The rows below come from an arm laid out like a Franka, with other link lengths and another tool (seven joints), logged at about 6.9 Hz.
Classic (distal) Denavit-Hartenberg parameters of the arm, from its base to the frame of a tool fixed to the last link. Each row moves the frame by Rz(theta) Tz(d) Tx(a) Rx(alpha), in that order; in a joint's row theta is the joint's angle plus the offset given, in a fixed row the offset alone. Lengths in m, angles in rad.
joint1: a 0; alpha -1.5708; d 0.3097; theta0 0
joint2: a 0; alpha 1.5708; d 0; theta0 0
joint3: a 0.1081; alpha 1.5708; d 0.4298; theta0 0
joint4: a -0.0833; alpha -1.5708; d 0; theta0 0
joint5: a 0; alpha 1.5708; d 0.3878; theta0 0
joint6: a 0.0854; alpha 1.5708; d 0; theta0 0
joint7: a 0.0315; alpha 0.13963; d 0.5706; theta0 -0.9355
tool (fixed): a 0; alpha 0; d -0.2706; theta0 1.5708
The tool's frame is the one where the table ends.
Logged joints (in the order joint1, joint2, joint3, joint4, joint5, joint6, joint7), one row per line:
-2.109, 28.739, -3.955, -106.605, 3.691, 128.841, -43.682
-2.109, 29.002, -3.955, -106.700, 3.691, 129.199, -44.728
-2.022, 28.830, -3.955, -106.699, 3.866, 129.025, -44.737
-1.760, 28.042, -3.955, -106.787, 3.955, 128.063, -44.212
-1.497, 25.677, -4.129, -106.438, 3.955, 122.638, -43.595
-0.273, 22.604, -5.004, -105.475, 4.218, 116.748, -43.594
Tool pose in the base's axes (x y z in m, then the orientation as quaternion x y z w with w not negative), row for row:
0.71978, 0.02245, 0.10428, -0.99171, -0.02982, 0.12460, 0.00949
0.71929, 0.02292, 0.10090, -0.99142, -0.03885, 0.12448, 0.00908
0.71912, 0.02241, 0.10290, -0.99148, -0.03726, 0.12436, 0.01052
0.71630, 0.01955, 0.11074, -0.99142, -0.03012, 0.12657, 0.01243
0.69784, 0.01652, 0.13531, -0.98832, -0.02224, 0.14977, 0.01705
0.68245, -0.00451, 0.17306, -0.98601, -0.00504, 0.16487, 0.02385
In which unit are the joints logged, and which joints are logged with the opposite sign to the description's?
The joints are logged in degrees. Opposite sign: joint1.
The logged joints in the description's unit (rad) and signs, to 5 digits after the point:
0.03681, 0.50159, -0.06903, -1.86061, 0.06442, 2.24870, -0.76239
0.03681, 0.50618, -0.06903, -1.86227, 0.06442, 2.25495, -0.78065
0.03529, 0.50318, -0.06903, -1.86225, 0.06747, 2.25191, -0.78081
0.03072, 0.48943, -0.06903, -1.86378, 0.06903, 2.23512, -0.77164
0.02613, 0.44815, -0.07206, -1.85769, 0.06903, 2.14044, -0.76088
0.00476, 0.39451, -0.08734, -1.84089, 0.07362, 2.03764, -0.76086

